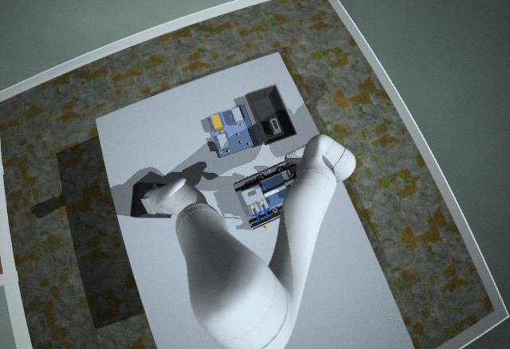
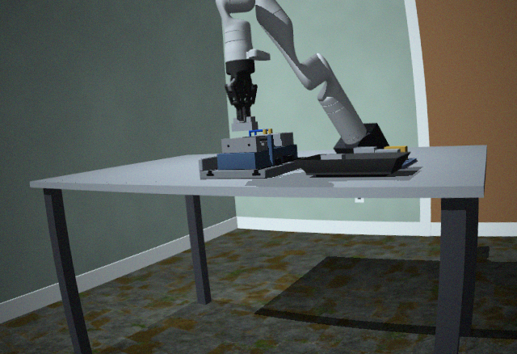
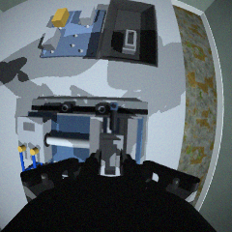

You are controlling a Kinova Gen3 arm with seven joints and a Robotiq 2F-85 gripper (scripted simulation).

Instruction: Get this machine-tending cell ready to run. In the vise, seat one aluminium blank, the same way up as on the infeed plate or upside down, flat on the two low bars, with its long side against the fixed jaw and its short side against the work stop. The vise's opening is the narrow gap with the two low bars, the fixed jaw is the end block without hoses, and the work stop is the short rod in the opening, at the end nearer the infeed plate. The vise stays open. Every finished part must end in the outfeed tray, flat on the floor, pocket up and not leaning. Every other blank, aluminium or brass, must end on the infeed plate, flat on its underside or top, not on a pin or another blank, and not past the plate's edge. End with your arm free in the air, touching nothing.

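The vise lies 7 cm behind my hand, 2 cm to the left of it and 11 cm below it. Also, from my hand: brass blank 9 cm behind, 39 cm to the left, 13 cm below.
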